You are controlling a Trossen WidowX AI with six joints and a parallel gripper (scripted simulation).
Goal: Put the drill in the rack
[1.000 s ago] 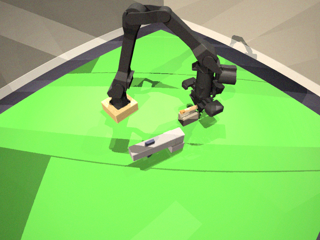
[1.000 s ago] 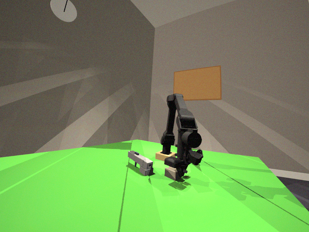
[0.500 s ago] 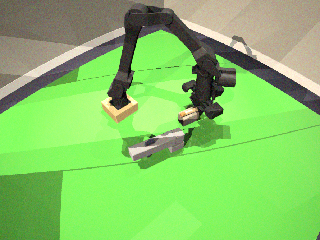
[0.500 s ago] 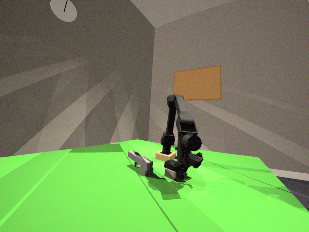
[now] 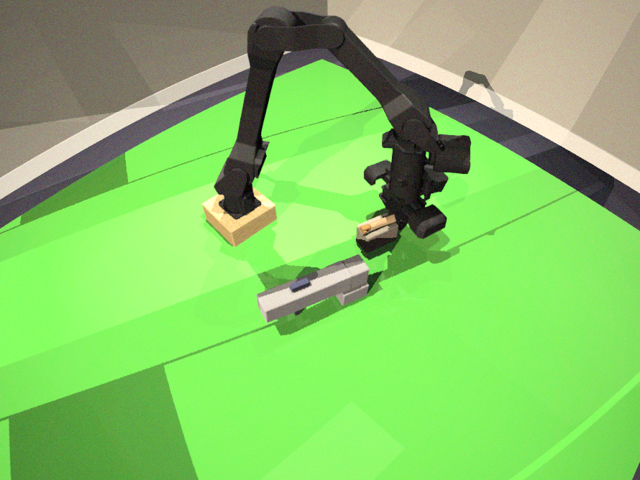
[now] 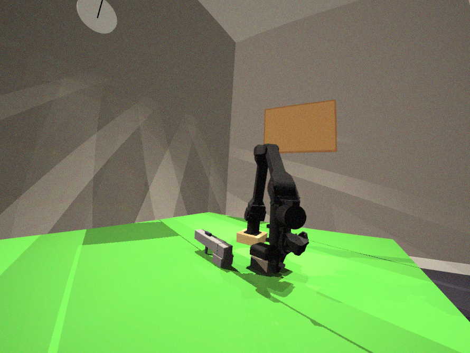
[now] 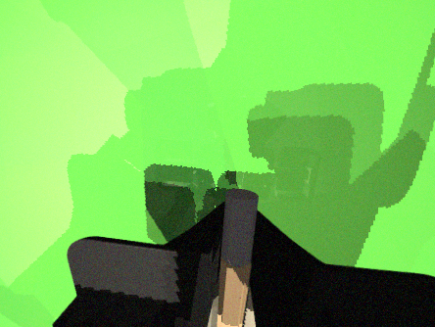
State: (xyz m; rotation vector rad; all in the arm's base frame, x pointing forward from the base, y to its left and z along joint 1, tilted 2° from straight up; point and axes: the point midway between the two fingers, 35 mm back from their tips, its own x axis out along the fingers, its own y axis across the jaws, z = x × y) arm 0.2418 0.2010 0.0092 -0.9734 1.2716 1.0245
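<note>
My gripper tip is now 4 cm to the left of the drill, 4 cm below it and 1 cm past it. From my gripper tip the other things lie so: rack: 5 cm to the right, 2 cm behind, 1 cm above; then blue key: 26 cm to the right, 4 cm above.
</note>
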